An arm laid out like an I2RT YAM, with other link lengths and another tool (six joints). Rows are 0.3 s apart.
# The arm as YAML. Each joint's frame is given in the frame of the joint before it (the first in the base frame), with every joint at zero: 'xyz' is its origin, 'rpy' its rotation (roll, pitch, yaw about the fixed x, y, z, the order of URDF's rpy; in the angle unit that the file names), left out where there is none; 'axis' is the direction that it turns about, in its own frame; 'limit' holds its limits. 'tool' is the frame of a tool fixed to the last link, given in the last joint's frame.
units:
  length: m
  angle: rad
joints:
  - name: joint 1
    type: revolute
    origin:
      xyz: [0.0, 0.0, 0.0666]
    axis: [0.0, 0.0, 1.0]
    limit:
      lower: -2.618
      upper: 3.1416
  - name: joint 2
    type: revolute
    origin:
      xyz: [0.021, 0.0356, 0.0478]
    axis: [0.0, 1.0, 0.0]
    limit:
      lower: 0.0
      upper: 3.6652
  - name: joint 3
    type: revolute
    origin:
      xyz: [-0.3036, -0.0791, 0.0]
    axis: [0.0, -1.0, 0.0]
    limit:
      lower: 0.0
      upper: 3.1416
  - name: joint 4
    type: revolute
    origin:
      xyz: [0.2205, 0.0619, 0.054]
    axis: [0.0, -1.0, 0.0]
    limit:
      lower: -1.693
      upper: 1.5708
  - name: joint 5
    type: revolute
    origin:
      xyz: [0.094, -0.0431, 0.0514]
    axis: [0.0, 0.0, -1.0]
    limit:
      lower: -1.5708
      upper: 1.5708
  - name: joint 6
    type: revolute
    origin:
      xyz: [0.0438, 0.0, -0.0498]
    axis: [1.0, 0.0, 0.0]
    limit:
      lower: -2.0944
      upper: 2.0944
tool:
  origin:
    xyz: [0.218, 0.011, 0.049]
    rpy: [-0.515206, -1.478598, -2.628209]
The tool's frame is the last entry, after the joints.
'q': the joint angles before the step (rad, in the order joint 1, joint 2, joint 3, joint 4, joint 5, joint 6). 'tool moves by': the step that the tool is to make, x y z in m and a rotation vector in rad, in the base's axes. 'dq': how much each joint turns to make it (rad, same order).
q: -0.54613 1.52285 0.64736 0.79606 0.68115 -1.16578
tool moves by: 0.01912 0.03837 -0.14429 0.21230 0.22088 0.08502
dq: 0.06897 0.12755 -0.07509 -0.14872 -0.03536 0.08887
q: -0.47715 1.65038 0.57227 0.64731 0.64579 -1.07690
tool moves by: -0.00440 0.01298 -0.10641 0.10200 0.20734 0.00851
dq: 0.02765 0.21159 0.00756 -0.03373 0.01692 0.01097
